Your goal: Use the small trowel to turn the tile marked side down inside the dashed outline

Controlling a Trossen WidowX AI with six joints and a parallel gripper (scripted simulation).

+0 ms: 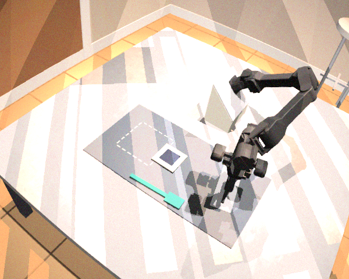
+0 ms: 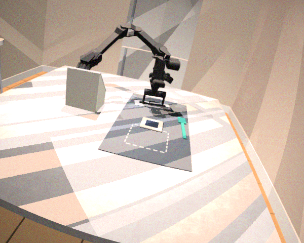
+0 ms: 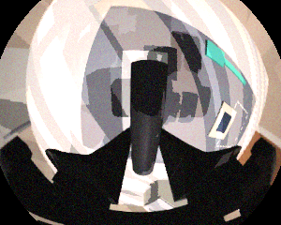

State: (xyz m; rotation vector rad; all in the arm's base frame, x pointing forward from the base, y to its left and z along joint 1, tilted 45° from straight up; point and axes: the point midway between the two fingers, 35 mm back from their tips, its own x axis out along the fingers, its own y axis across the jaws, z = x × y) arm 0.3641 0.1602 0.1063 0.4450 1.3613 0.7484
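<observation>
The grey mat lies 40 mm ahead of my gripper tip, 200 mm to the right of it and 80 mm below it. From my gripper tip the other things lie so: teal trowel (180 mm ahead, 180 mm to the right, 60 mm below); then tile (30 mm ahead, 240 mm to the right, 60 mm below).
</observation>
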